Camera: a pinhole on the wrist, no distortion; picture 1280 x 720 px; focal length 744.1 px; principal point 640.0 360.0 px. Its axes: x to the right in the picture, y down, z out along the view. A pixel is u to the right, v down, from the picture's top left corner.
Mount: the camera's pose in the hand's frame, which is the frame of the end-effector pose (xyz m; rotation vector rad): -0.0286 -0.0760 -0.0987 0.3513 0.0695 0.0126
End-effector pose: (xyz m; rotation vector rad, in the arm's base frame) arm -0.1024 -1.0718 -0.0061 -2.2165 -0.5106 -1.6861
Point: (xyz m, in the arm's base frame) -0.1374 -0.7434 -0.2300
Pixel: 205.6 90.0
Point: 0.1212 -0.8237 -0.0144
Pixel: 771.7 545.4
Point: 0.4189 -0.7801 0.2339
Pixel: 1115.3 684.9
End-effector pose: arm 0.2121 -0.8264 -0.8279 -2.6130 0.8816 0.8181
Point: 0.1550 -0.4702 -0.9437
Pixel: 376.8 313.1
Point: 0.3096 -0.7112 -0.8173
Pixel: 790.0 121.5
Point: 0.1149 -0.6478 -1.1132
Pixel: 674.6 662.1
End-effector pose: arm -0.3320 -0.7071 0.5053 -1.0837 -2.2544 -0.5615
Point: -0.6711 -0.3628 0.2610
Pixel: 893.5 590.7
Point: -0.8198 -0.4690 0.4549
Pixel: 1164.3 322.4
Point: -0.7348 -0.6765 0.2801
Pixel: 749.9 204.6
